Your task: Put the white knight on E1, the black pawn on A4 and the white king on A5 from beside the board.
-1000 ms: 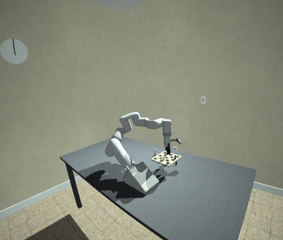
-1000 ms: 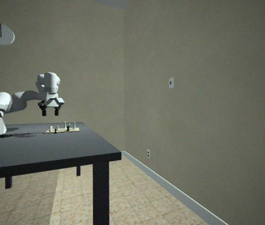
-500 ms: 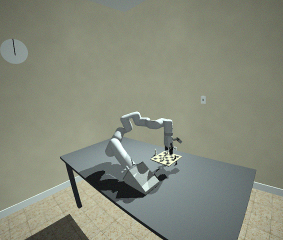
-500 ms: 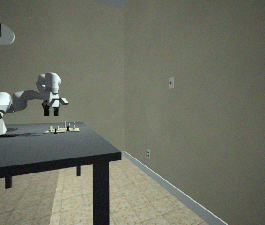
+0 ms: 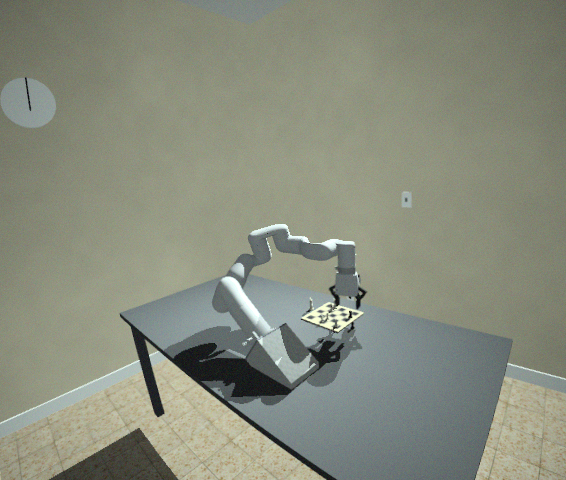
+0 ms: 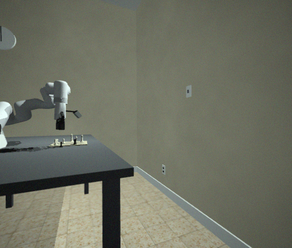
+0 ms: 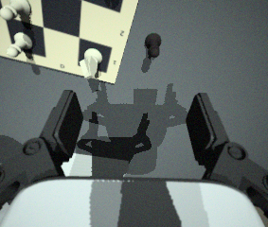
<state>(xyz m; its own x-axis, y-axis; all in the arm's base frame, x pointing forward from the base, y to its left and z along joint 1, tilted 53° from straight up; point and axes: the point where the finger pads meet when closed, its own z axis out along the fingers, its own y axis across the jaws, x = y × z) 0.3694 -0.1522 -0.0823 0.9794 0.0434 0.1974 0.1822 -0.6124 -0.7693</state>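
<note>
My hand is 1 cm short of the black pawn, 2 cm to the left of it and 10 cm above it. The rest, counted from my hand: white king: 7 cm ahead, 25 cm to the left, 8 cm below; white knight: 2 cm behind, 5 cm to the left, 9 cm below; chessboard: 6 cm ahead, 11 cm to the left, 11 cm below.
</note>
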